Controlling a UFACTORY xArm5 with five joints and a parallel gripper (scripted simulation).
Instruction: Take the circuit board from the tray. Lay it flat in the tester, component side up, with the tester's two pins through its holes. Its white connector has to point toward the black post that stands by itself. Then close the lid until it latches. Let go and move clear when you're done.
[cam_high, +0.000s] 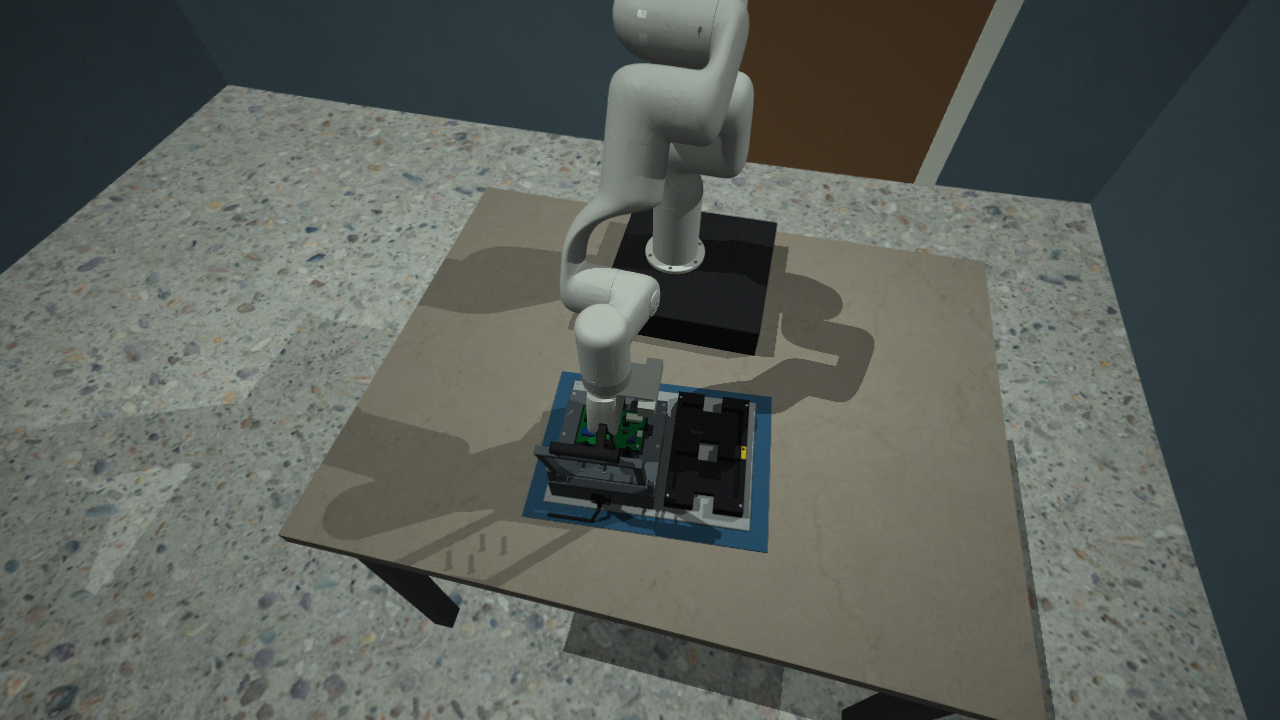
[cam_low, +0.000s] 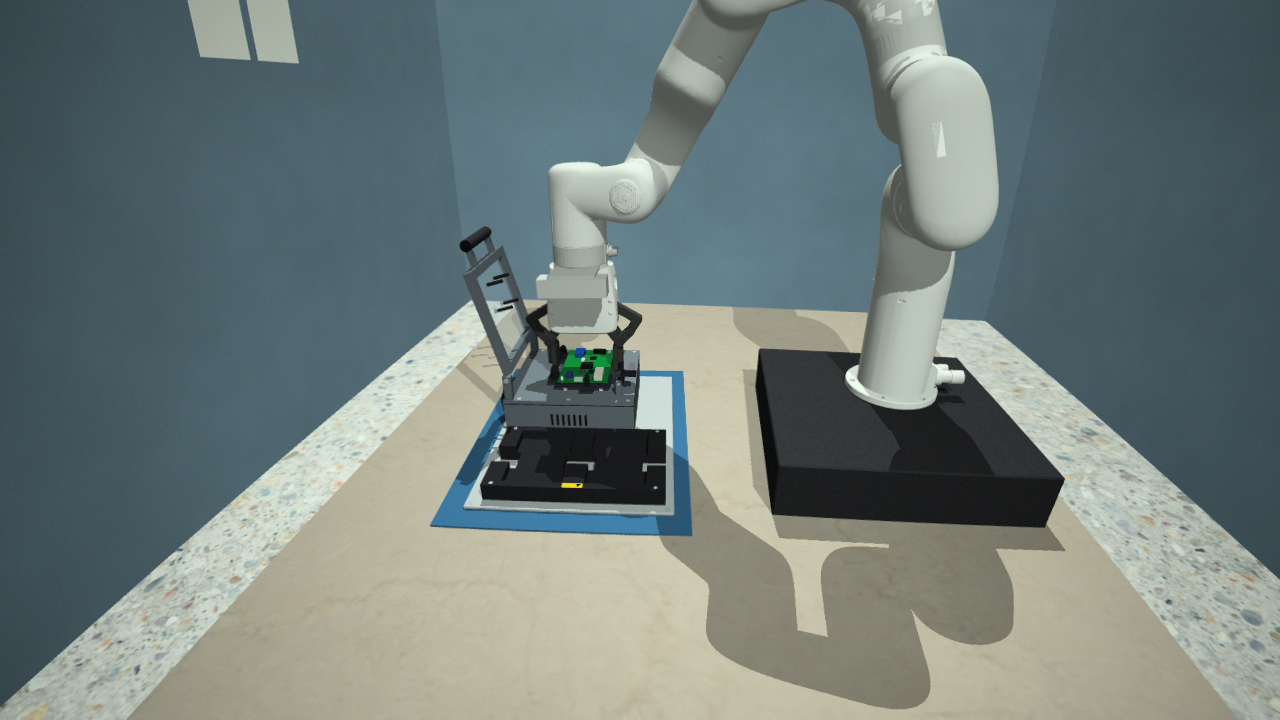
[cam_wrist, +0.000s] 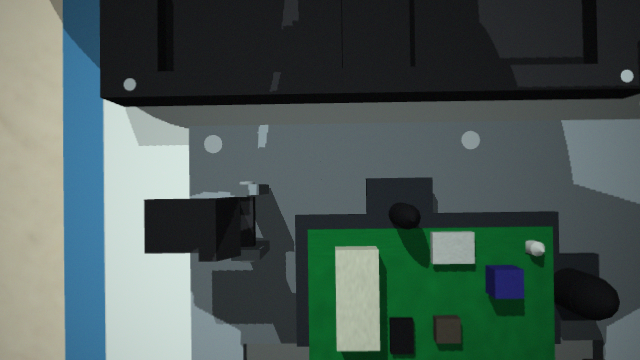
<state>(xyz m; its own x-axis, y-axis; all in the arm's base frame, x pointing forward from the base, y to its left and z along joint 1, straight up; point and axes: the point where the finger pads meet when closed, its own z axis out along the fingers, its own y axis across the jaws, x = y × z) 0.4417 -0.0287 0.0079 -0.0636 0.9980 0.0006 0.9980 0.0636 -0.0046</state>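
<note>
The green circuit board is right at my hand. Also, from my hand: framed lid 12 cm ahead, 1 cm to the left, 10 cm above; grey tester 3 cm ahead, 4 cm to the left, 4 cm above; black nest 1 cm to the left, 1 cm below.
</note>
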